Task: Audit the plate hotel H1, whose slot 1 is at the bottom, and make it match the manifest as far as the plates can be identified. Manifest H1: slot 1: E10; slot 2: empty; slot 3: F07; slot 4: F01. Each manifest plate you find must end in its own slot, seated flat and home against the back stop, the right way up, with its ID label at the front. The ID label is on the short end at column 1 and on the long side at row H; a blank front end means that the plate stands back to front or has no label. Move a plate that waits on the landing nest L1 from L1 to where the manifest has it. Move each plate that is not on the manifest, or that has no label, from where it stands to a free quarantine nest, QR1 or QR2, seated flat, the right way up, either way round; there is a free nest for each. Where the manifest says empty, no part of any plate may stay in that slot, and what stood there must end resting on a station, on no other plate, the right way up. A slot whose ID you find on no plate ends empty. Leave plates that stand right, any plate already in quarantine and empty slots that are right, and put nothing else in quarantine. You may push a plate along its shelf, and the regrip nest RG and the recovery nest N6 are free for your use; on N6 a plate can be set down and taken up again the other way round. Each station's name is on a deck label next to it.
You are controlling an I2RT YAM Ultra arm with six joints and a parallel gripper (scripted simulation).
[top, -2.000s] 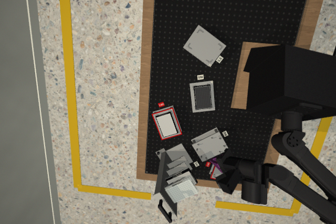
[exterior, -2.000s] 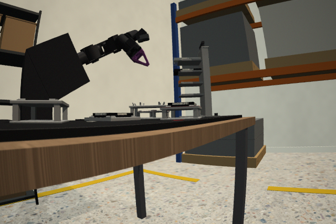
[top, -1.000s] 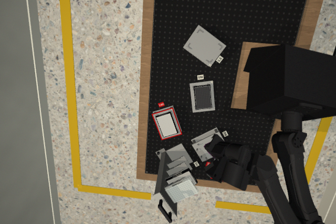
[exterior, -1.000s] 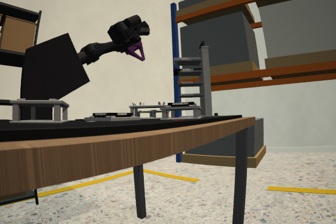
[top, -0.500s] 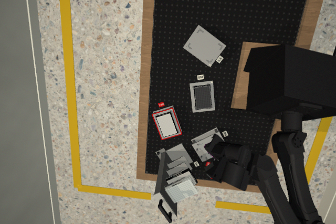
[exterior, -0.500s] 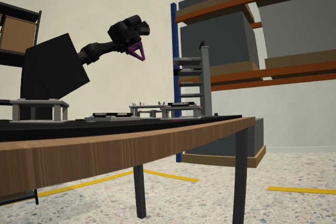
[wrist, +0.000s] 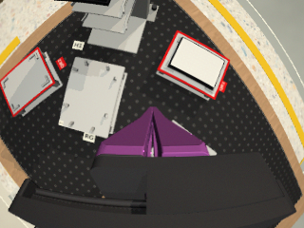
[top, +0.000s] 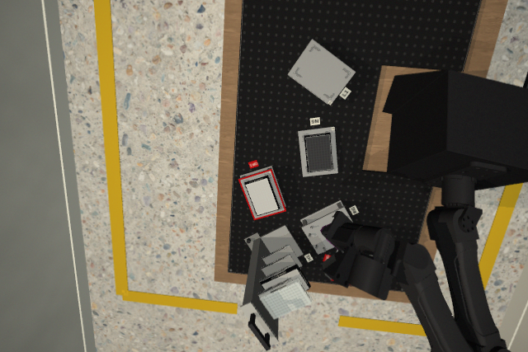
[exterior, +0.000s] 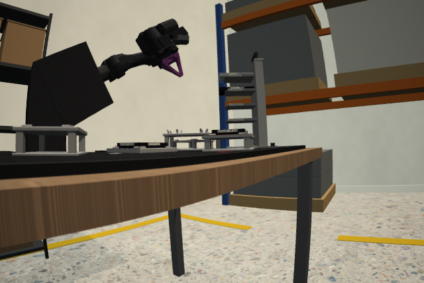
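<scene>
Now: hand 240 mm above the recovery nest N6, 150 mm to the left of it and 10 mm short of it. From my hand the other things lie so: regrip nest RG (190 mm below, 100 mm to the left, 80 mm behind); then white well plate (220 mm to the left, 60 mm ahead, 20 mm above); then quarantine nest QR1 (210 mm below, 180 mm ahead, 20 mm to the left).
</scene>
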